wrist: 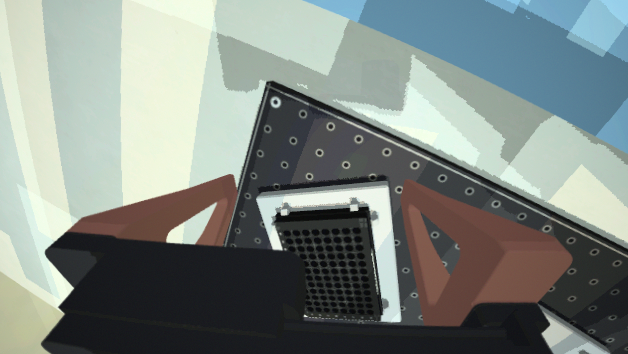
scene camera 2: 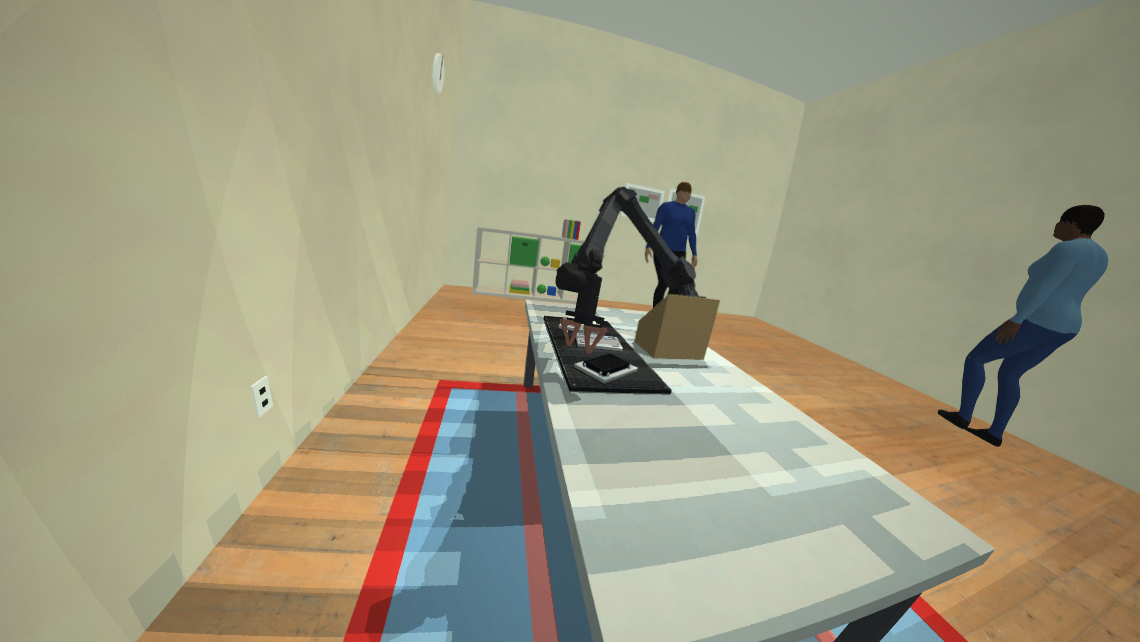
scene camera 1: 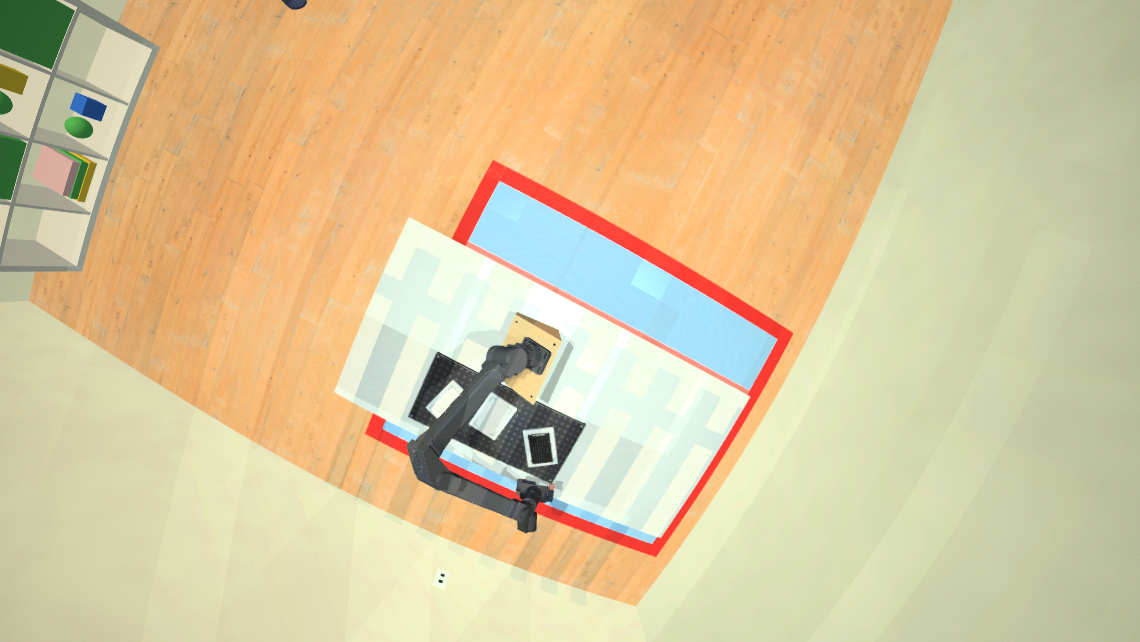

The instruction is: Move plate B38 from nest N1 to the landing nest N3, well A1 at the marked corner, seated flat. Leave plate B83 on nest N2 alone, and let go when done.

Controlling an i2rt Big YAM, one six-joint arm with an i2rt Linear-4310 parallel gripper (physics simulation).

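Observation:
A black many-welled plate (scene camera 1: 540,449) (scene camera 2: 607,363) (wrist: 337,260) sits in a white nest (scene camera 1: 527,448) (scene camera 2: 590,374) (wrist: 391,255) at one end of the black perforated board (scene camera 1: 566,422) (scene camera 2: 638,386) (wrist: 350,150). Its label is not readable. A middle white nest (scene camera 1: 493,416) and a far white nest (scene camera 1: 444,398) share the board; what they hold is unclear. My gripper (scene camera 2: 579,348) (wrist: 317,186) is open and empty, above the board. In the wrist view its reddish fingers stand on either side of the black plate, with the plate beyond them and its lower left hidden by the gripper body.
The arm rises from a wooden block (scene camera 1: 523,386) (scene camera 2: 678,328) behind the board and arches over it. The board lies near one long edge of the pale table (scene camera 1: 606,454) (scene camera 2: 702,518). A person in blue (scene camera 2: 676,227) and another in light blue (scene camera 2: 1061,279) stand away from the table.

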